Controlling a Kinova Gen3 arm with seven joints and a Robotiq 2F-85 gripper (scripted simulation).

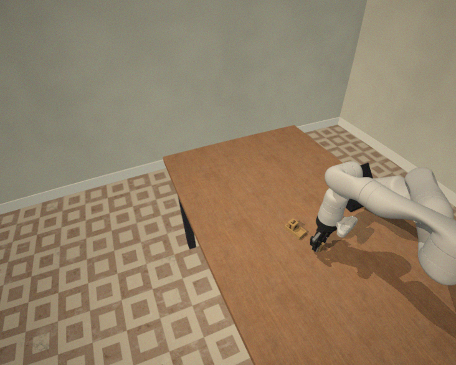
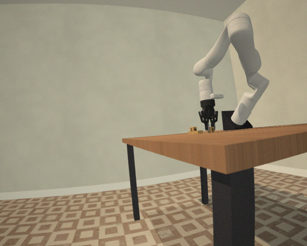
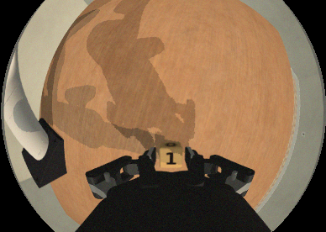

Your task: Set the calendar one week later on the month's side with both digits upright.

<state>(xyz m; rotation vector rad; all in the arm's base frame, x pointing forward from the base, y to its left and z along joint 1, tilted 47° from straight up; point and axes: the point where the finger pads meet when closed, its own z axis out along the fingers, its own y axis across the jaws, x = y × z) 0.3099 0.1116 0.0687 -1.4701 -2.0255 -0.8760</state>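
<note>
Now: hand 100 mm to the left of the tray, 30 mm short of it and 20 mm above it.
</note>
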